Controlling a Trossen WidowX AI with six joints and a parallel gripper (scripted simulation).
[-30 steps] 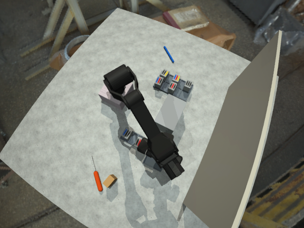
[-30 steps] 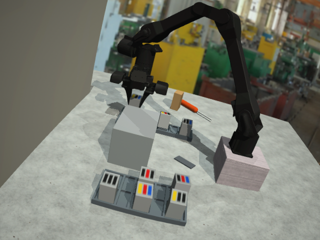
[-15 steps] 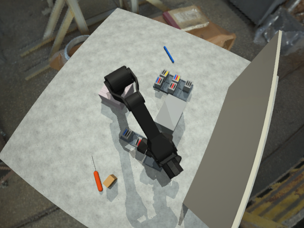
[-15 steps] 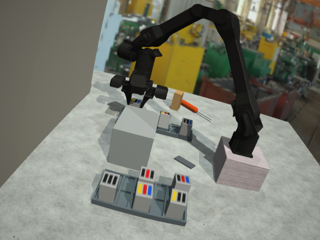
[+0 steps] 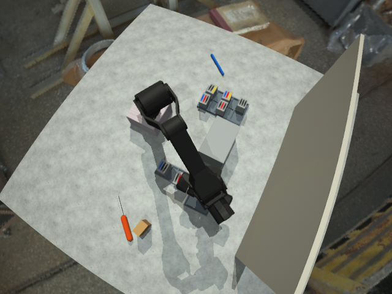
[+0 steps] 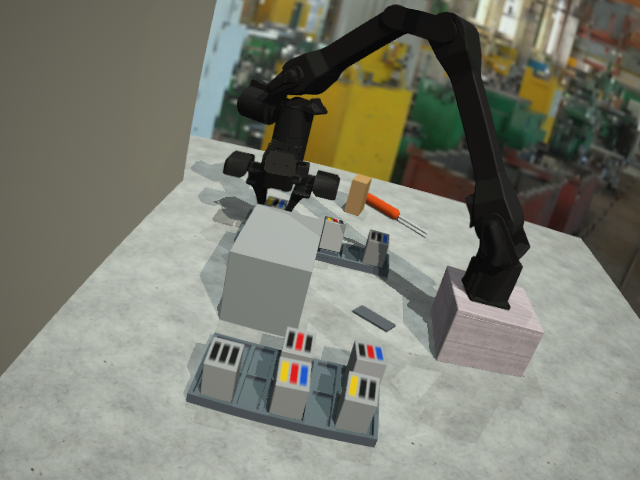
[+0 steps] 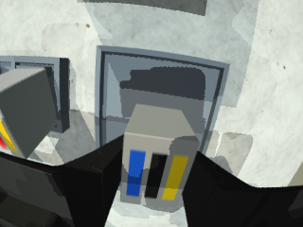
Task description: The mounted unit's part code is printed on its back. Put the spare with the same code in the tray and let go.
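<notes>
The spare lies 20 mm above my gripper tip. Also, from my gripper tip: small rack: 140 mm behind, 30 mm to the left, 20 mm below; mounted unit: 210 mm to the left, 30 mm above, 20 mm behind; grey tray: 20 mm below.
</notes>
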